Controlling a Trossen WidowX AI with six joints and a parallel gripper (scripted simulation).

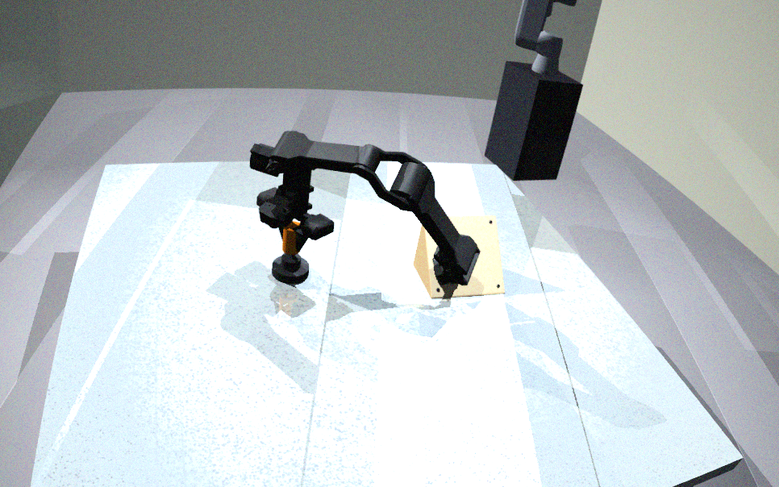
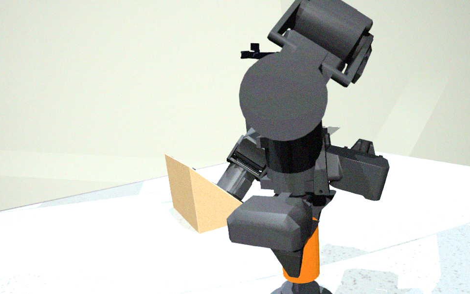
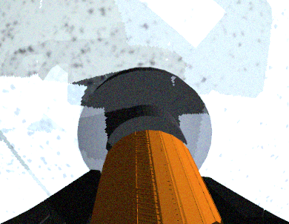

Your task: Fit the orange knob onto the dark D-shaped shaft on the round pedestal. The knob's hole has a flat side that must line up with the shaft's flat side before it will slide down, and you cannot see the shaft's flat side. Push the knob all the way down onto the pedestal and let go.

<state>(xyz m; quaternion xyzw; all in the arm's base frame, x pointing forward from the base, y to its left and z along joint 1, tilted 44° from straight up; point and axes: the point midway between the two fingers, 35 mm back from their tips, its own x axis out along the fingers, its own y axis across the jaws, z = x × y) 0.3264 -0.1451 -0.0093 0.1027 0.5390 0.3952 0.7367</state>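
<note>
My gripper tip is 20 mm below the orange knob. Also, from my gripper tip: round dark pedestal (40 mm below).
</note>
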